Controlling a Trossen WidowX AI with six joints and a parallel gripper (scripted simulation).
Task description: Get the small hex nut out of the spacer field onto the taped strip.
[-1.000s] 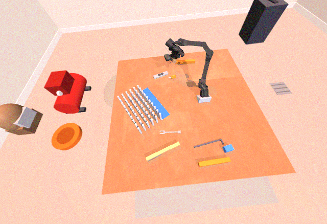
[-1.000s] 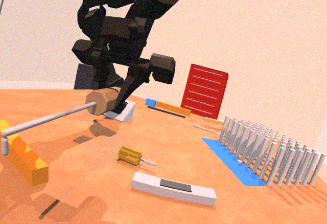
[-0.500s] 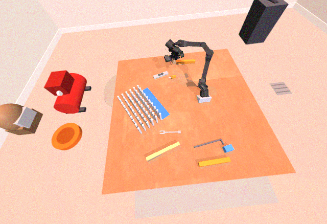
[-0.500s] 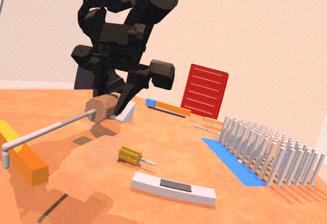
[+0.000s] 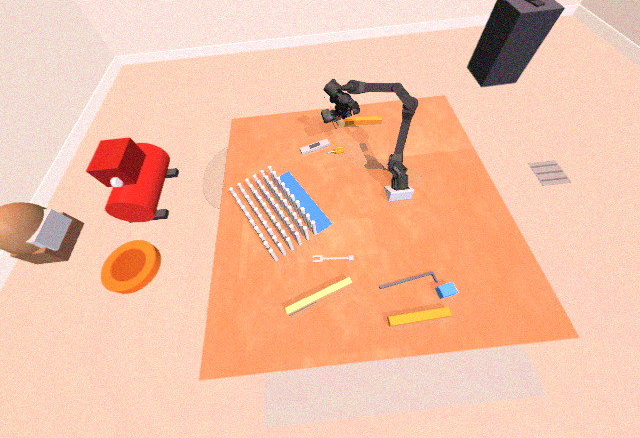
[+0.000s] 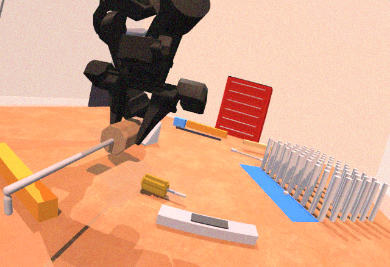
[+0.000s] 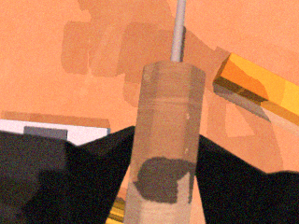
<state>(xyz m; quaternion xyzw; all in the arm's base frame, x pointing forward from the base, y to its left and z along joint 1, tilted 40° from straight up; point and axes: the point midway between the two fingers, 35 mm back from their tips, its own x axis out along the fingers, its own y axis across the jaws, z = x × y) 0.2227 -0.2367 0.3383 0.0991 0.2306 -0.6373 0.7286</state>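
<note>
Right now my gripper tip is 100 mm to the left of the wooden-handled tool and 20 mm short of it. The rest, counted from my gripper tip: hex nut (360 mm to the left, 270 mm ahead, 110 mm below); then blue taped strip (380 mm to the left, 230 mm ahead, 120 mm below); then yellow-handled screwdriver (120 mm to the left, 100 mm below, 20 mm ahead).
</note>
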